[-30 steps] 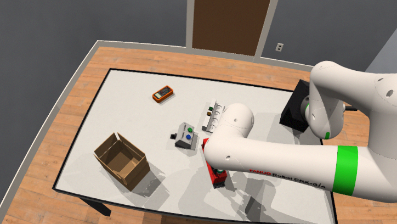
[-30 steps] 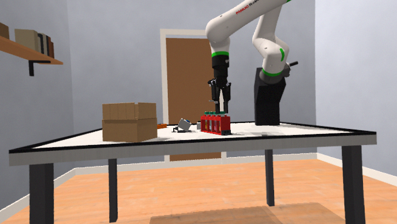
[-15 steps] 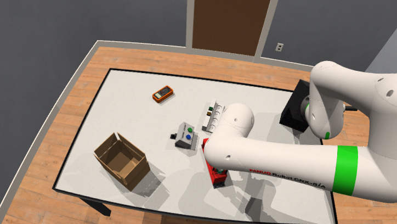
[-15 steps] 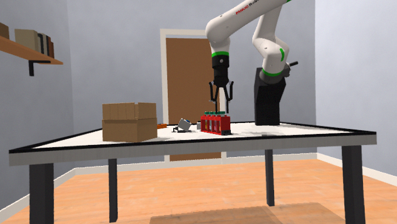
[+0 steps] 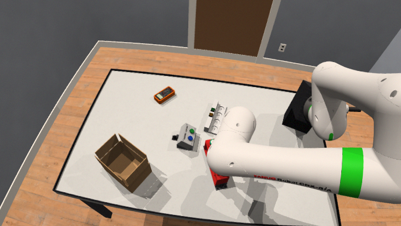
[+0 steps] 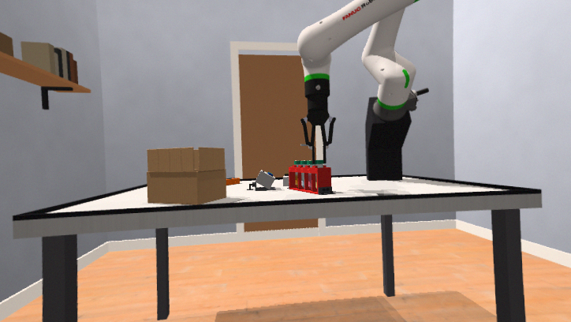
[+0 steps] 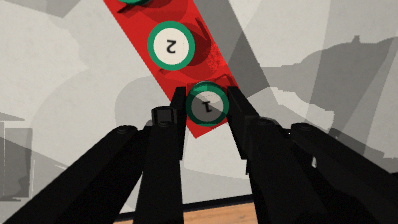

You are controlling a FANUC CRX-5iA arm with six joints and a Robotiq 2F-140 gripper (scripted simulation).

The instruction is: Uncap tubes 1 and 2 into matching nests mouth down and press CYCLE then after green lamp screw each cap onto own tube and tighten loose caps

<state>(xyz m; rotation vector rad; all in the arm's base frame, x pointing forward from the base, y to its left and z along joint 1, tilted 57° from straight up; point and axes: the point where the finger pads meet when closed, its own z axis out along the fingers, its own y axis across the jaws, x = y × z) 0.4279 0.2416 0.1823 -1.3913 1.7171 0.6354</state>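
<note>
Right now the cap 1 is 3 cm below my hand. Also, from my hand: cap 2: 2 cm ahead, 5 cm to the right, 3 cm below; cap 3: 5 cm ahead, 9 cm to the right, 3 cm below; cap 4: 7 cm ahead, 14 cm to the right, 3 cm below.
</note>
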